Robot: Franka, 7 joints.
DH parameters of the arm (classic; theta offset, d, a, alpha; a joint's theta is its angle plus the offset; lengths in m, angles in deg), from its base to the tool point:
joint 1: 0 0.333 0 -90
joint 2: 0 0 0 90
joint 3: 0 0.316 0.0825 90
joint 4: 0 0 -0.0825 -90
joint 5: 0 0.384 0 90
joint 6: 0 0 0.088 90
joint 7: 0 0.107 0 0
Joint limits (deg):
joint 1: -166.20..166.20
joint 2: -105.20..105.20
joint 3: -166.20..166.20
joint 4: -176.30..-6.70
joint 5: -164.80..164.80
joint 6: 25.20..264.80
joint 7: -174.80..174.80
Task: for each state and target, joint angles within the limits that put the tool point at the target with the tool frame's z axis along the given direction. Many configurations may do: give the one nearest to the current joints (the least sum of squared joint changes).
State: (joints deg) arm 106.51 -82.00 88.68 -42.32 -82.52 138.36 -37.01
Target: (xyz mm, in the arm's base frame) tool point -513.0 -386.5 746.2 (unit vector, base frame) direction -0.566 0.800 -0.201
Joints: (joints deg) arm 82.76 -42.86 102.64 -51.66 -31.90 92.48 -37.01
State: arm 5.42 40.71 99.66 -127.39 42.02 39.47 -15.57
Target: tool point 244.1 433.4 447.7 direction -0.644 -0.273 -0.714
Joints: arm -20.70 17.45 82.67 -109.36 12.09 77.97 -15.57
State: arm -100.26 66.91 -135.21 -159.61 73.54 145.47 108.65
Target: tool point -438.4 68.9 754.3 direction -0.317 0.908 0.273
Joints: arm -120.84 89.72 -131.96 -118.21 55.77 159.60 108.65
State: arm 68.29 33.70 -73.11 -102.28 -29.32 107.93 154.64
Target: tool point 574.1 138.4 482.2 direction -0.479 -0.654 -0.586
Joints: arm 65.72 38.85 -65.33 -79.47 -10.01 64.75 154.64
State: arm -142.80 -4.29 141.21 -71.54 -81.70 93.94 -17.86
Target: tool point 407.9 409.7 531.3 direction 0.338 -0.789 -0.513
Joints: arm -112.83 -12.60 166.20 -90.34 -48.38 72.23 -17.86
